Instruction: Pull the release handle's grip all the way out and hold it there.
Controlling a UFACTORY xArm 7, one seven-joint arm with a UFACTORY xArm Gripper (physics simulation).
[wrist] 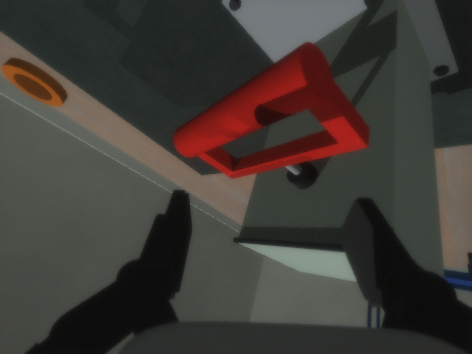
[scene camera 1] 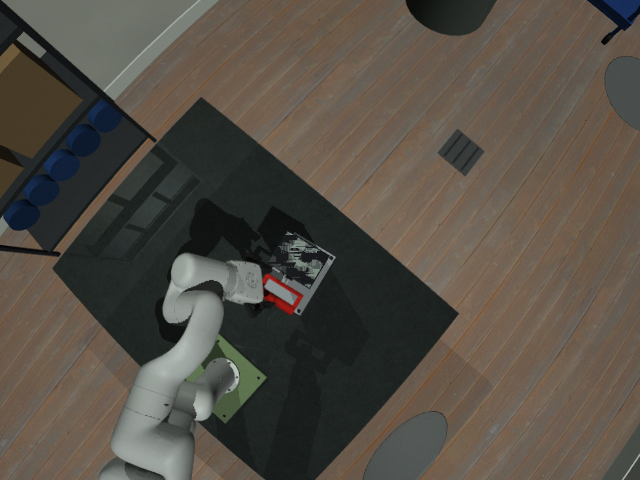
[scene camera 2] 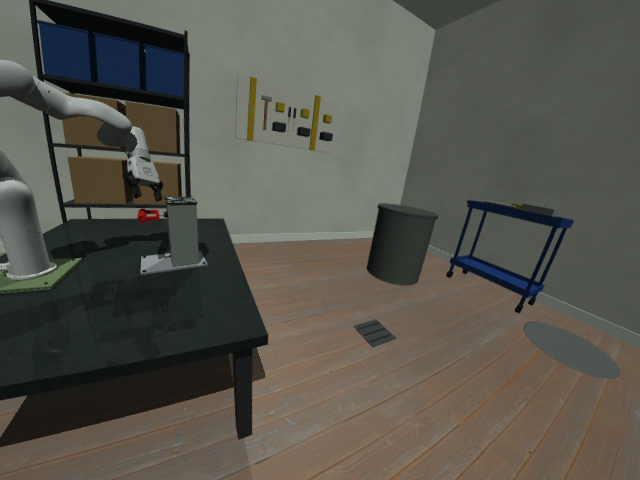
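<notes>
The red release handle's grip [scene camera 1: 286, 307] [scene camera 2: 142, 215] [wrist: 245, 102] is a thick round bar on a rectangular frame. A short pale rod [wrist: 293, 169] joins it to the black collar [wrist: 303, 178] on the upright grey housing [scene camera 1: 302, 258] [scene camera 2: 183, 235] [wrist: 350, 175]. A gap shows between the frame and the housing. My gripper [scene camera 2: 147, 197] [wrist: 268, 213] is open and empty, its fingers wide apart. In scene camera 2 the fingertips are above the handle, apart from it. In the wrist view the handle lies beyond the fingertips. In scene camera 1 the arm hides most of the fingers.
The housing stands on a pale base plate [scene camera 1: 323, 276] [scene camera 2: 152, 267] [wrist: 300, 25] bolted to the dark table [scene camera 1: 392, 299] [scene camera 2: 129, 320]. The green mounting plate [scene camera 1: 250, 378] [scene camera 2: 64, 268] under the arm is nearby. A shelf rack [scene camera 2: 187, 118] stands behind the table.
</notes>
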